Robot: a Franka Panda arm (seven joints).
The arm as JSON. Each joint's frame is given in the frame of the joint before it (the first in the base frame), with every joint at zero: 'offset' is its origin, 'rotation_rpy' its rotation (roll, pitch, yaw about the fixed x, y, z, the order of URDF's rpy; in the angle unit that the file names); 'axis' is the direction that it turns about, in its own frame. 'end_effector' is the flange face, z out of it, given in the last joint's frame.
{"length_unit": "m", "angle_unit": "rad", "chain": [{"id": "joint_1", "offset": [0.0, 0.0, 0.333], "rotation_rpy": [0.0, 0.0, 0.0], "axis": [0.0, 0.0, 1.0]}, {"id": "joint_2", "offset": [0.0, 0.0, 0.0], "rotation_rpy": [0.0, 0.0, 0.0], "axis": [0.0, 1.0, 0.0]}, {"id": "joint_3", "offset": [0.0, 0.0, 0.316], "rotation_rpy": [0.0, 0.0, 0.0], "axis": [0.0, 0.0, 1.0]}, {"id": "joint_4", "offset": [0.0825, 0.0, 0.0], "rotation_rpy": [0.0, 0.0, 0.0], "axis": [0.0, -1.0, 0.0]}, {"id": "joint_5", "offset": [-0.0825, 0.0, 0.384], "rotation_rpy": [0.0, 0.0, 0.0], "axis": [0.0, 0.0, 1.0]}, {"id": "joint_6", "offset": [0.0, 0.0, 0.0], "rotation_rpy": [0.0, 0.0, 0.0], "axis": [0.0, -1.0, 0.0]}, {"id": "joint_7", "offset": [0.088, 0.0, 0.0], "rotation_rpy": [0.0, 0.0, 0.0], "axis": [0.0, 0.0, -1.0]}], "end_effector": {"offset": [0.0, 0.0, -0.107], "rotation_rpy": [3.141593, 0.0, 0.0]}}
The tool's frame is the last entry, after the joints.
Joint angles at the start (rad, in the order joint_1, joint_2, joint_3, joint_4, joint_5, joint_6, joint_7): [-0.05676 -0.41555 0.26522 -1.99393 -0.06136 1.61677 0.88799]
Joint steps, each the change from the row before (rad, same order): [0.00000 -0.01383 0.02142 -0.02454 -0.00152 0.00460 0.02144]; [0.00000 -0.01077 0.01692 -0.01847 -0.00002 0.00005 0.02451]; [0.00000 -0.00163 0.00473 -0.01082 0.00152 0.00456 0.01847]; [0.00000 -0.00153 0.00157 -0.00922 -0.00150 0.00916 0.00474]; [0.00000 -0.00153 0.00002 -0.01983 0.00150 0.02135 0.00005]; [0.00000 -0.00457 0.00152 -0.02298 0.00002 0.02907 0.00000]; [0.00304 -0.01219 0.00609 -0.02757 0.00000 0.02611 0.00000]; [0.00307 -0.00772 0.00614 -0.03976 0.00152 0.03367 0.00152]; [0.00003 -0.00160 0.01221 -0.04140 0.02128 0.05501 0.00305]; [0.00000 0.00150 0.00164 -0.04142 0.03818 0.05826 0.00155]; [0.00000 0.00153 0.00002 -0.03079 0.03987 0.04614 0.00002]
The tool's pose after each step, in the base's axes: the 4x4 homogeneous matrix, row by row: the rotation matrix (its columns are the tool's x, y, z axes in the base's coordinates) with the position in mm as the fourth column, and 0 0 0 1 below. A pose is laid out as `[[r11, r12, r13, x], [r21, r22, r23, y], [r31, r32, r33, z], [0, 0, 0, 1]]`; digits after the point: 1 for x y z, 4 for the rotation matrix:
[[0.7603, -0.6474, 0.0531, 410.4], [-0.6315, -0.7559, -0.1726, 113.3], [0.1518, 0.0977, -0.9836, 618.4], [0, 0, 0, 1]]
[[0.7538, -0.6553, 0.0480, 405.2], [-0.6383, -0.7477, -0.1833, 120.5], [0.1560, 0.1076, -0.9819, 613.0], [0, 0, 0, 1]]
[[0.7448, -0.6659, 0.0438, 404.4], [-0.6489, -0.7380, -0.1851, 122.4], [0.1556, 0.1094, -0.9817, 608.6], [0, 0, 0, 1]]
[[0.7427, -0.6681, 0.0459, 404.4], [-0.6505, -0.7360, -0.1872, 122.8], [0.1588, 0.1092, -0.9813, 605.6], [0, 0, 0, 1]]
[[0.7432, -0.6673, 0.0485, 405.4], [-0.6498, -0.7371, -0.1854, 122.4], [0.1595, 0.1063, -0.9815, 598.6], [0, 0, 0, 1]]
[[0.7441, -0.6655, 0.0591, 406.0], [-0.6470, -0.7398, -0.1847, 122.7], [0.1666, 0.0991, -0.9810, 592.0], [0, 0, 0, 1]]
[[0.7487, -0.6591, 0.0711, 403.1], [-0.6390, -0.7460, -0.1875, 125.9], [0.1766, 0.0950, -0.9797, 585.6], [0, 0, 0, 1]]
[[0.7535, -0.6533, 0.0738, 401.2], [-0.6325, -0.7510, -0.1897, 128.4], [0.1794, 0.0962, -0.9791, 572.2], [0, 0, 0, 1]]
[[0.7575, -0.6473, 0.0851, 401.5], [-0.6290, -0.7585, -0.1706, 134.5], [0.1750, 0.0757, -0.9817, 556.8], [0, 0, 0, 1]]
[[0.7537, -0.6510, 0.0908, 403.1], [-0.6389, -0.7580, -0.1314, 136.6], [0.1543, 0.0410, -0.9872, 541.0], [0, 0, 0, 1]]
[[0.7476, -0.6574, 0.0949, 404.2], [-0.6510, -0.7536, -0.0912, 138.1], [0.1314, 0.0064, -0.9913, 529.5], [0, 0, 0, 1]]

